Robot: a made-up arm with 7 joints. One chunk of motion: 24 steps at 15 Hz.
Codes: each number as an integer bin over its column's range. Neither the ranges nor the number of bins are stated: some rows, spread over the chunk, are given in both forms.
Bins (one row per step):
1: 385 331 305 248 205 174 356
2: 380 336 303 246 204 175 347
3: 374 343 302 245 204 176 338
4: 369 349 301 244 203 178 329
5: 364 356 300 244 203 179 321
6: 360 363 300 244 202 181 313
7: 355 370 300 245 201 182 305
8: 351 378 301 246 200 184 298
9: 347 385 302 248 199 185 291
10: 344 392 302 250 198 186 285
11: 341 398 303 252 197 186 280
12: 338 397 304 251 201 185 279
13: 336 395 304 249 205 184 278
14: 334 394 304 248 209 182 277
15: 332 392 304 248 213 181 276
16: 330 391 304 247 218 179 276
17: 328 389 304 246 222 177 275
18: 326 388 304 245 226 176 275
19: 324 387 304 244 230 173 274
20: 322 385 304 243 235 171 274
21: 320 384 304 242 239 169 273
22: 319 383 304 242 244 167 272
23: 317 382 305 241 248 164 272
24: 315 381 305 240 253 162 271
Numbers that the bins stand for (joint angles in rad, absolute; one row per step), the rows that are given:
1: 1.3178 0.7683 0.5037 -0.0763 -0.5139 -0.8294 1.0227
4: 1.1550 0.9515 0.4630 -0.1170 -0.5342 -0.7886 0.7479
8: 0.9718 1.2466 0.4630 -0.0967 -0.5648 -0.7276 0.4325
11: 0.8701 1.4501 0.4834 -0.0356 -0.5953 -0.7072 0.2493
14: 0.7988 1.4094 0.4935 -0.0763 -0.4732 -0.7479 0.2188
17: 0.7378 1.3585 0.4935 -0.0967 -0.3409 -0.7988 0.1984
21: 0.6564 1.3076 0.4935 -0.1374 -0.1679 -0.8802 0.1781
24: 0.6055 1.2771 0.5037 -0.1577 -0.0254 -0.9515 0.1577
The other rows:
2: 1.2669 0.8192 0.4834 -0.0967 -0.5241 -0.8192 0.9311
3: 1.2059 0.8904 0.4732 -0.1068 -0.5241 -0.8090 0.8395
5: 1.1041 1.0227 0.4528 -0.1170 -0.5342 -0.7785 0.6665
6: 1.0634 1.0939 0.4528 -0.1170 -0.5444 -0.7581 0.5851
7: 1.0125 1.1652 0.4528 -0.1068 -0.5546 -0.7479 0.5037
9: 0.9311 1.3178 0.4732 -0.0763 -0.5750 -0.7174 0.3613
10: 0.9006 1.3890 0.4732 -0.0560 -0.5851 -0.7072 0.3002
12: 0.8395 1.4399 0.4935 -0.0458 -0.5546 -0.7174 0.2391
13: 0.8192 1.4196 0.4935 -0.0661 -0.5139 -0.7276 0.2290
15: 0.7785 1.3890 0.4935 -0.0763 -0.4325 -0.7581 0.2086
16: 0.7581 1.3789 0.4935 -0.0865 -0.3816 -0.7785 0.2086
18: 0.7174 1.3483 0.4935 -0.1068 -0.3002 -0.8090 0.1984
19: 0.6971 1.3382 0.4935 -0.1170 -0.2595 -0.8395 0.1883
20: 0.6767 1.3178 0.4935 -0.1272 -0.2086 -0.8599 0.1883
22: 0.6462 1.2975 0.4935 -0.1374 -0.1170 -0.9006 0.1679
23: 0.6258 1.2873 0.5037 -0.1476 -0.0763 -0.9311 0.1679

